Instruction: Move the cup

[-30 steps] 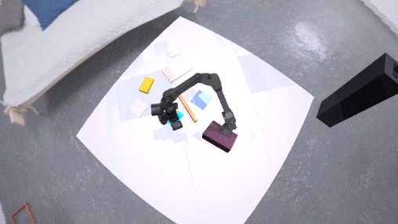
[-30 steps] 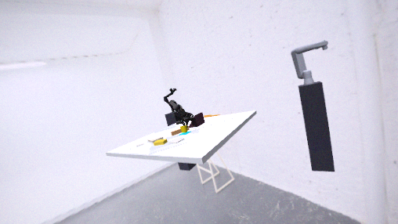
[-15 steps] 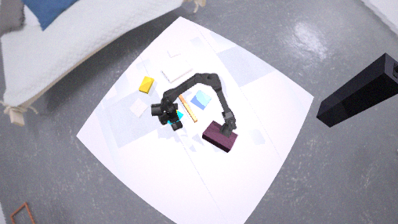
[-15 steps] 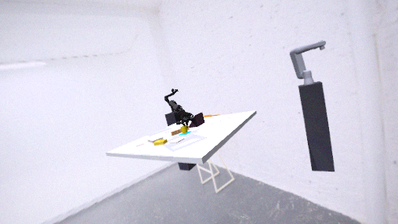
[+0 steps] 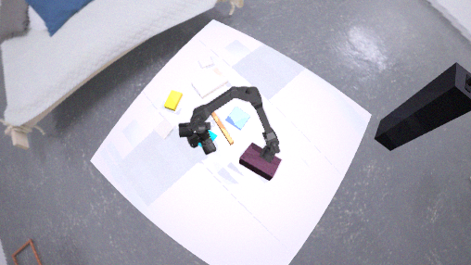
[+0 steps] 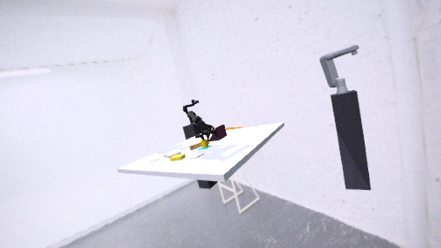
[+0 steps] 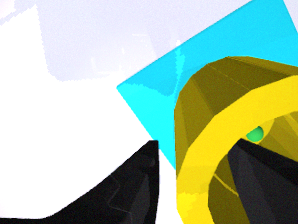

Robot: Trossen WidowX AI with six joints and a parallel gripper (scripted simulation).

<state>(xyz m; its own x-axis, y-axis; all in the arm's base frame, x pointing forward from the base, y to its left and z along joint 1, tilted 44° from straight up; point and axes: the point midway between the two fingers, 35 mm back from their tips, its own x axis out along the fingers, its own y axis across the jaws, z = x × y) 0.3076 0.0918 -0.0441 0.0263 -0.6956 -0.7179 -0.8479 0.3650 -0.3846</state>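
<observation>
Now: gripper tip 20 mm short of the yellow cup, 10 mm to the left of it and 10 mm above it. Round my gripper tip: blue pad: 60 mm behind, 210 mm to the right, 50 mm below; then wooden strip: 20 mm behind, 110 mm to the right, 30 mm below.
</observation>
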